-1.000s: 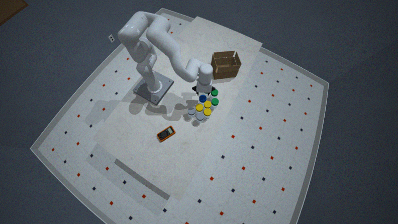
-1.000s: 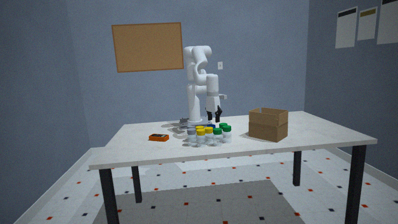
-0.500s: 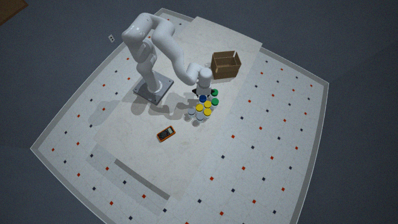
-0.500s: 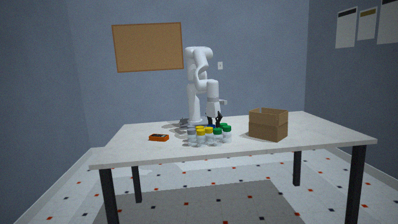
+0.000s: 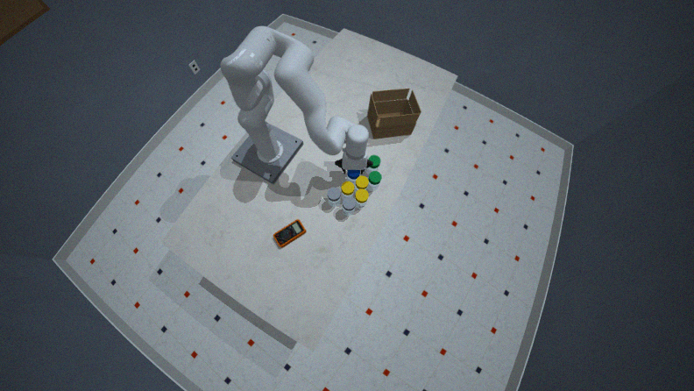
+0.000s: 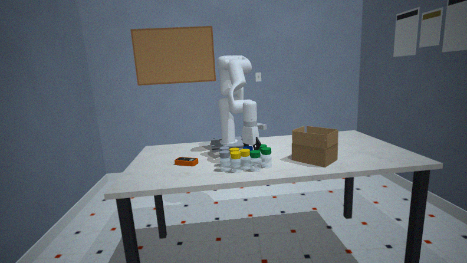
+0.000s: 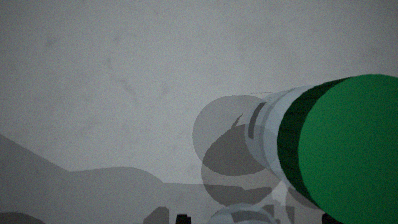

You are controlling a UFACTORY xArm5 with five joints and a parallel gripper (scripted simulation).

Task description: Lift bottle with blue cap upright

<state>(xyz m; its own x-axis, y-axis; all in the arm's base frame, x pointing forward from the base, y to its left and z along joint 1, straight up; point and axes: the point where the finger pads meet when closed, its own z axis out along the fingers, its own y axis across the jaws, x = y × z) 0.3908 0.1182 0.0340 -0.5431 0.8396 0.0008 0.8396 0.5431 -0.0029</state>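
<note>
The blue-capped bottle is 1 cm ahead of my hand, 2 cm to the right of it and 2 cm below it. The rest, counted from my hand: orange multimeter: 8 cm behind, 38 cm to the right, 5 cm below.
</note>
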